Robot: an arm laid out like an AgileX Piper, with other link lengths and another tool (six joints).
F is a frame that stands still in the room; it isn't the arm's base.
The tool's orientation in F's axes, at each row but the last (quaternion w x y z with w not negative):
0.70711 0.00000 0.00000 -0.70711
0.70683 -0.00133 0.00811 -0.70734
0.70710 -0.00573 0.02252 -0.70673
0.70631 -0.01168 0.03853 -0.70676
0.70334 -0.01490 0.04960 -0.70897
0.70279 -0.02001 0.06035 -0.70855
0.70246 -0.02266 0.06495 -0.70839
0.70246 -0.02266 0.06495 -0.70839
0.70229 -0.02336 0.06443 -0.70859
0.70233 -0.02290 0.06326 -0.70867
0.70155 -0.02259 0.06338 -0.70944
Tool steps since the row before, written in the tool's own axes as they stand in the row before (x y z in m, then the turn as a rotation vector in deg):
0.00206 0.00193 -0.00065 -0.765 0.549 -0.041
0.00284 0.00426 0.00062 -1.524 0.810 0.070
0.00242 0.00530 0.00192 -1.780 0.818 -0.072
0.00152 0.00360 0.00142 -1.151 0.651 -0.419
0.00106 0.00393 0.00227 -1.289 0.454 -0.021
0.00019 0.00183 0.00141 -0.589 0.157 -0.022
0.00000 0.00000 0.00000 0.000 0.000 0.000
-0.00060 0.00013 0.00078 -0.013 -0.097 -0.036
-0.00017 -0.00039 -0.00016 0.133 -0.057 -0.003
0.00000 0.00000 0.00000 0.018 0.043 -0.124
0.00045 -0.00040 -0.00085 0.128 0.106 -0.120
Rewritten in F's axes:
0.00193 -0.00206 -0.00065 0.549 0.765 -0.041
0.00427 -0.00285 0.00054 0.812 1.523 0.074
0.00537 -0.00246 0.00165 0.814 1.782 -0.062
0.00369 -0.00157 0.00110 0.622 1.167 -0.420
0.00411 -0.00119 0.00185 0.463 1.286 0.000
0.00198 -0.00028 0.00118 0.160 0.589 -0.006
0.00000 0.00000 0.00000 0.000 0.000 0.000
0.00023 0.00055 0.00079 -0.101 0.016 -0.023
-0.00040 0.00018 -0.00010 -0.059 -0.132 -0.004
0.00000 0.00000 0.00000 0.027 -0.011 -0.129
-0.00051 -0.00040 -0.00082 0.089 -0.122 -0.139

